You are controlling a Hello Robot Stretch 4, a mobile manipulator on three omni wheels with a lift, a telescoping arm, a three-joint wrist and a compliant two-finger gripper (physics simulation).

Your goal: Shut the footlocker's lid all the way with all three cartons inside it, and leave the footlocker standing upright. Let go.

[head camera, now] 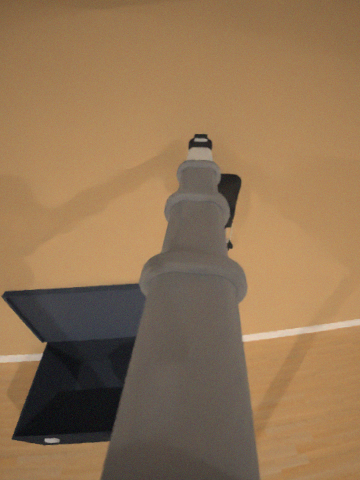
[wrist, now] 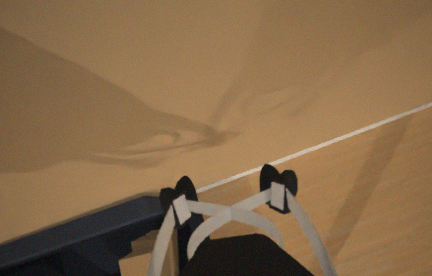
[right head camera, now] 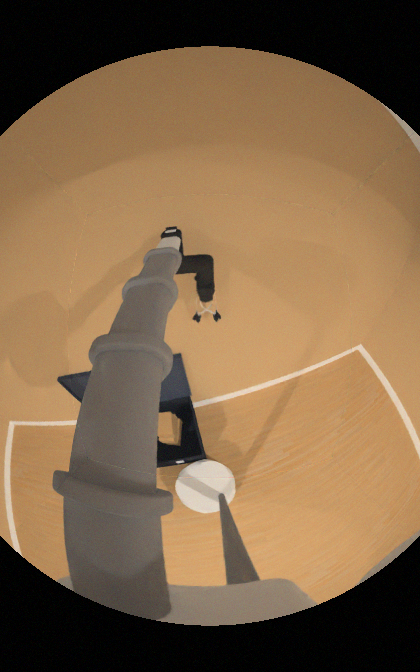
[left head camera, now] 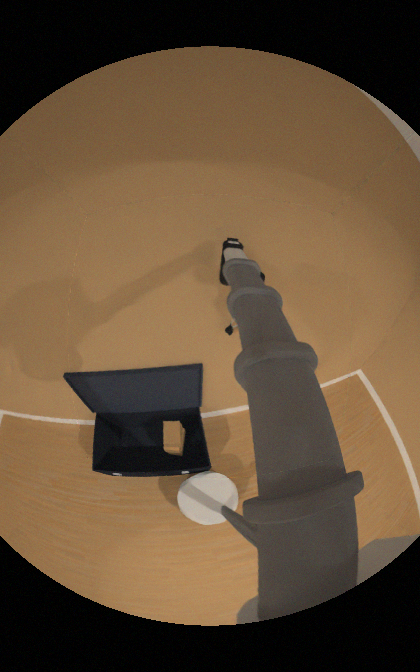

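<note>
The dark blue footlocker (head camera: 75, 438) (left head camera: 150, 472) (right head camera: 197, 430) stands upright on the floor at the lower left, its lid (head camera: 85, 315) (left head camera: 150, 390) (right head camera: 176, 381) wide open and tipped to the far side. Part of the footlocker (wrist: 100, 225) shows at the lower left of the wrist view. A tan carton (left head camera: 173, 435) (right head camera: 169, 427) (wrist: 142, 265) is inside at the right end. The dark interior and the arm keep me from telling the other cartons apart. My gripper (right head camera: 207, 317) (wrist: 227, 185) is open and empty, beyond the lid and to its right; its height is unclear.
My telescoping arm (head camera: 195, 350) (left head camera: 290, 420) (right head camera: 120, 400) is extended past the footlocker's right side and covers part of it. A round white disc (left head camera: 207, 497) (right head camera: 205, 486) lies near the footlocker's front right corner. A white line (head camera: 300, 331) (wrist: 325, 147) crosses the floor.
</note>
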